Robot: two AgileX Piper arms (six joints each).
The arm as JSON. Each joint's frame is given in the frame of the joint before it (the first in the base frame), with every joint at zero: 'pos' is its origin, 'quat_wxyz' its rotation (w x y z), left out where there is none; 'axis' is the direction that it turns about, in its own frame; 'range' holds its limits. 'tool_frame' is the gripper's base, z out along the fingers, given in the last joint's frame.
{
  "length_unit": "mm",
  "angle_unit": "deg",
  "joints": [
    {
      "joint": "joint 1",
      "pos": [
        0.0,
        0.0,
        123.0
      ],
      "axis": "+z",
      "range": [
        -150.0,
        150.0
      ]
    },
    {
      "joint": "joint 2",
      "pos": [
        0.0,
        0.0,
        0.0
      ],
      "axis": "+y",
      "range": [
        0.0,
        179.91
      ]
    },
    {
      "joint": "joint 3",
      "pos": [
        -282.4,
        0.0,
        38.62
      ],
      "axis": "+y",
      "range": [
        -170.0,
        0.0
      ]
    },
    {
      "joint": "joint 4",
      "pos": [
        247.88,
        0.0,
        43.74
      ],
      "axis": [
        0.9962,
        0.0,
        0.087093
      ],
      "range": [
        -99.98,
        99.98
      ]
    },
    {
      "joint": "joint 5",
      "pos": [
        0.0,
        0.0,
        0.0
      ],
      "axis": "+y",
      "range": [
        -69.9,
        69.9
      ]
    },
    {
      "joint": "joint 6",
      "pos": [
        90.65,
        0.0,
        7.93
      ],
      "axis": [
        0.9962,
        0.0,
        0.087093
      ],
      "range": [
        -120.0,
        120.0
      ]
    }
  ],
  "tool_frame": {
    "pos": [
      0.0,
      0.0,
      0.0
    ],
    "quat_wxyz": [
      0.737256,
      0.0,
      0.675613,
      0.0
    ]
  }
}
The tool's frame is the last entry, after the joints.
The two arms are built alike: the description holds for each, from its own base.
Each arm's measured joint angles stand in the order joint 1, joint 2, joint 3, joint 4, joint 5, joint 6.
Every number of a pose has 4 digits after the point. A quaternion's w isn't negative.
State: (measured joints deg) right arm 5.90 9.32 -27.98 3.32 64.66 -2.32; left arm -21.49 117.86 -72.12 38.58 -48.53 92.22
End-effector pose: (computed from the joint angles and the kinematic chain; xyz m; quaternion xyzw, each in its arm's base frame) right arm 0.0165 0.0065 0.2680 -0.0648 0.9073 0.0419 0.4134; left arm 0.4040 -0.2047 0.2087 0.7002 0.0627 0.4133 0.5787
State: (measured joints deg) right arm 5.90 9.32 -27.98 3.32 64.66 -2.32; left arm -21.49 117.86 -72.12 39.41 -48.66 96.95
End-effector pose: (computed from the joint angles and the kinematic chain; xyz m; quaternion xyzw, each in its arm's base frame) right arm 0.0165 0.0065 0.2680 -0.0648 0.9073 0.0419 0.4134; left arm 0.4032 -0.2054 0.2084 0.7036 0.0267 0.4359 0.5605
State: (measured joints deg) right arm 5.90 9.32 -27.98 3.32 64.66 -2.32; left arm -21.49 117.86 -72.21 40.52 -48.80 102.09
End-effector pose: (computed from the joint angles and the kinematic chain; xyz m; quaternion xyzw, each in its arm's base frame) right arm 0.0165 0.0065 0.2680 -0.0648 0.9073 0.0419 0.4134; left arm 0.4025 -0.2063 0.2084 0.7053 -0.0146 0.4597 0.5395
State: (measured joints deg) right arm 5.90 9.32 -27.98 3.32 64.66 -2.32; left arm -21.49 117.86 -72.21 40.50 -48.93 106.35
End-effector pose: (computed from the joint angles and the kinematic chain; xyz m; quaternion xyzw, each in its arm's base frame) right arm 0.0165 0.0065 0.2680 -0.0648 0.9073 0.0419 0.4134; left arm 0.4024 -0.2063 0.2086 0.7035 -0.0410 0.4796 0.5229
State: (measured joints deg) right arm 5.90 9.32 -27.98 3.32 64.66 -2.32; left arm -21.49 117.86 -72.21 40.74 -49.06 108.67
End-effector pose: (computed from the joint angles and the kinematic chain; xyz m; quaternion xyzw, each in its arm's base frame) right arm 0.0165 0.0065 0.2680 -0.0648 0.9073 0.0419 0.4134; left arm 0.4021 -0.2065 0.2086 0.7022 -0.0576 0.4900 0.5134
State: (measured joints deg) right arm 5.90 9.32 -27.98 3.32 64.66 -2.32; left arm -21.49 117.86 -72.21 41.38 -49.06 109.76
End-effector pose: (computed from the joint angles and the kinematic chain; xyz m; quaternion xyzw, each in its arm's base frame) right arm 0.0165 0.0065 0.2680 -0.0648 0.9073 0.0419 0.4134; left arm 0.4016 -0.2070 0.2082 0.7026 -0.0696 0.4938 0.5077
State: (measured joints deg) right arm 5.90 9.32 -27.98 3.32 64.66 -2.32; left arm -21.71 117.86 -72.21 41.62 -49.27 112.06
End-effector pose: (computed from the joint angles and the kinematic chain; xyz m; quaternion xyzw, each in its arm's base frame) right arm 0.0165 0.0065 0.2680 -0.0648 0.9073 0.0419 0.4134; left arm 0.4005 -0.2088 0.2084 0.7000 -0.0875 0.5029 0.4995
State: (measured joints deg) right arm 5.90 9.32 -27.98 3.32 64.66 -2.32; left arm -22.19 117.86 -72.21 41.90 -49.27 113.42
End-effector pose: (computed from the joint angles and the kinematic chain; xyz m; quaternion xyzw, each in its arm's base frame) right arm 0.0165 0.0065 0.2680 -0.0648 0.9073 0.0419 0.4134; left arm 0.3985 -0.2123 0.2082 0.6988 -0.1010 0.5062 0.4951
